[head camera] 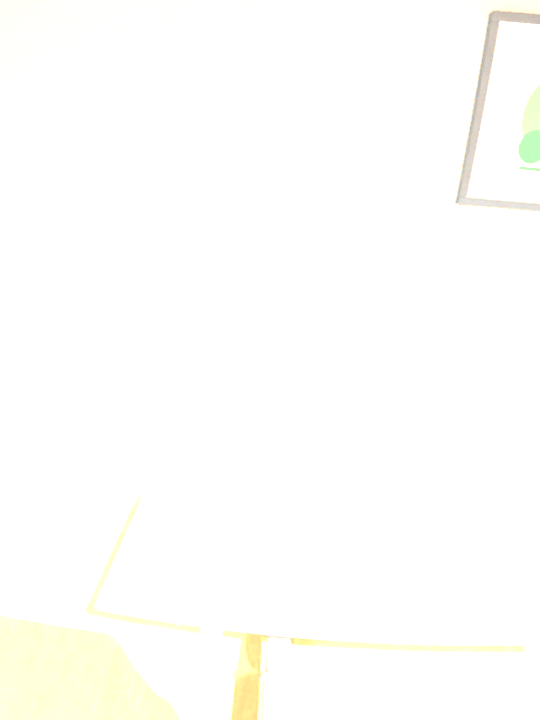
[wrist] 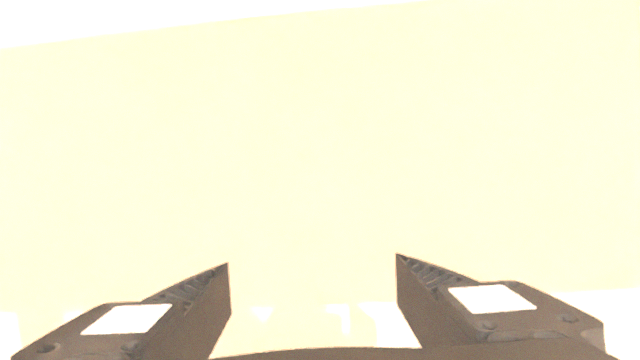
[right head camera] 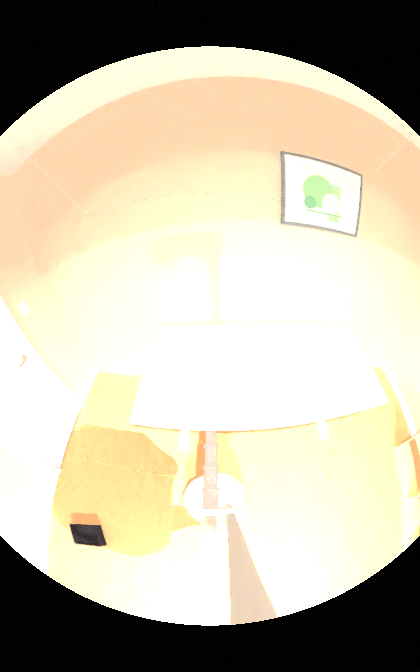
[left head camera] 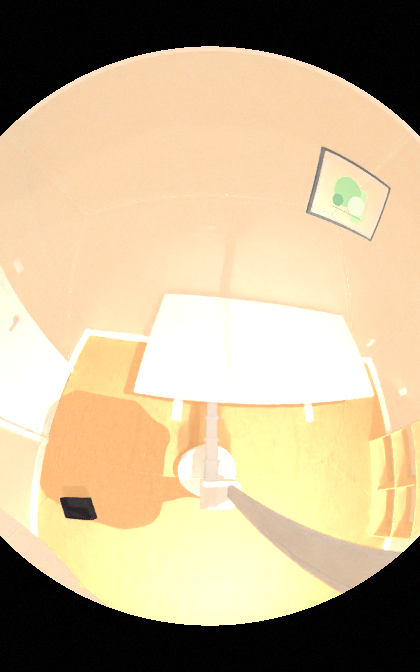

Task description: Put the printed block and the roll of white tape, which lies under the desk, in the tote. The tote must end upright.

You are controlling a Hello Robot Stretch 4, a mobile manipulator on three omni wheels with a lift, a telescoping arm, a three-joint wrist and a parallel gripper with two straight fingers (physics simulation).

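Places are measured from the robot's base along level axes (x right, y back, z down), in metres.
Pixels of known places: gripper, fingertip midpoint: (wrist: 313, 283).
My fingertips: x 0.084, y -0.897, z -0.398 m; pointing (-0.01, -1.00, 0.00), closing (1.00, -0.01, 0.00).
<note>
Behind a point stands the place of what it marks.
A black box (left head camera: 78, 508) (right head camera: 88, 534) @(x -1.072, y 0.615, z 0.024 m), which looks like the tote, stands upright on the floor at the lower left of both side head views. The white desk (head camera: 406, 647) @(x 0.482, y -0.562, z 0.028 m) (left head camera: 280, 355) (right head camera: 280, 380) @(x 0.403, y -0.613, z -0.693 m) is ahead. My arm (left head camera: 211, 440) (right head camera: 211, 465) @(x 0.007, y -0.213, z -0.508 m) reaches to the desk's front edge, and its far end is hidden beneath the top. My gripper (wrist: 313, 283) @(x 0.085, y -0.897, z -0.398 m) is open in the wrist view, with no object visible between its fingers. A pale yellow band lies beyond it, strongly washed out. The printed block and the white tape do not show in any view.
Two white desk legs (left head camera: 177, 410) (left head camera: 309, 412) (right head camera: 184, 440) (right head camera: 323, 430) stand either side of my arm. A shelf unit (left head camera: 395, 487) is at the right. A framed picture (head camera: 531, 148) @(x 0.631, y -1.116, z -1.558 m) (left head camera: 345, 192) (right head camera: 317, 190) @(x 0.681, y -1.113, z -1.639 m) hangs on the wall. A white door is at the left.
</note>
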